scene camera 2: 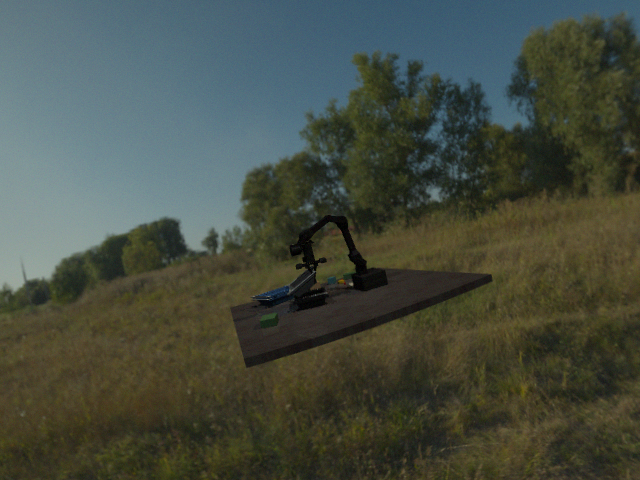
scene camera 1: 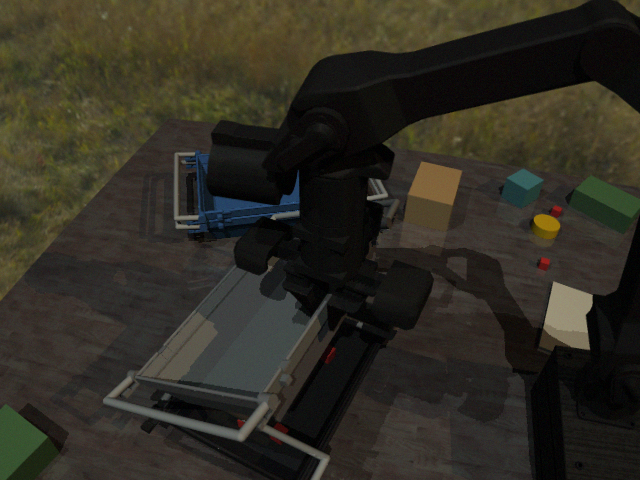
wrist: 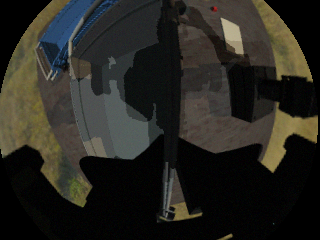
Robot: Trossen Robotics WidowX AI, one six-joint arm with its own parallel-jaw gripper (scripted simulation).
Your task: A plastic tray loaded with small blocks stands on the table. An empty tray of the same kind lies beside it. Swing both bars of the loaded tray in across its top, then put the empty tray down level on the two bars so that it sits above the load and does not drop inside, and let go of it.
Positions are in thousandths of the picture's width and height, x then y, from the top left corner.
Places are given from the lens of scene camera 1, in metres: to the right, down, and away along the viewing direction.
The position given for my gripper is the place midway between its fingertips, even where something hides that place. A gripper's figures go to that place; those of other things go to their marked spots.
my gripper (scene camera 1: 515,680): 0.01, 0.09, 0.54
grey tray (scene camera 1: 390,722): -0.08, 0.12, 0.59
teal cube (scene camera 1: 815,393): 0.39, -0.10, 0.95
tan block (scene camera 1: 674,411): 0.20, -0.07, 0.89
The marked spots on the grey tray and the tan block are 0.45 m apart.
